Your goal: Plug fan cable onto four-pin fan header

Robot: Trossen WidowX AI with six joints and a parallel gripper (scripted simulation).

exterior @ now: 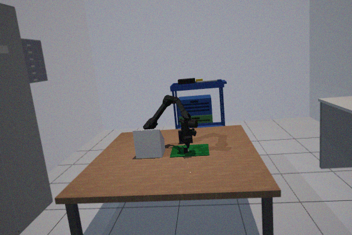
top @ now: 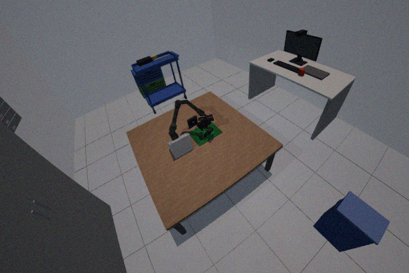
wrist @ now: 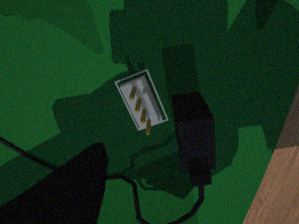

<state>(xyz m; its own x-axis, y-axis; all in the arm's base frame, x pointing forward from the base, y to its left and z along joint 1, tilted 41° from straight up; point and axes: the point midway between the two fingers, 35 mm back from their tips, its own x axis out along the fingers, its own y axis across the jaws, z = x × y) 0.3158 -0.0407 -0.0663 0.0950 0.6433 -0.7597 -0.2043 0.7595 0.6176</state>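
My gripper tip is 10 mm past the fan plug and 30 mm above it. Also, from my gripper tip: green board 20 mm ahead, 50 mm to the left, 70 mm below; then black fan 10 mm behind, 230 mm to the left; then four-pin fan header 30 mm to the left, 60 mm below.
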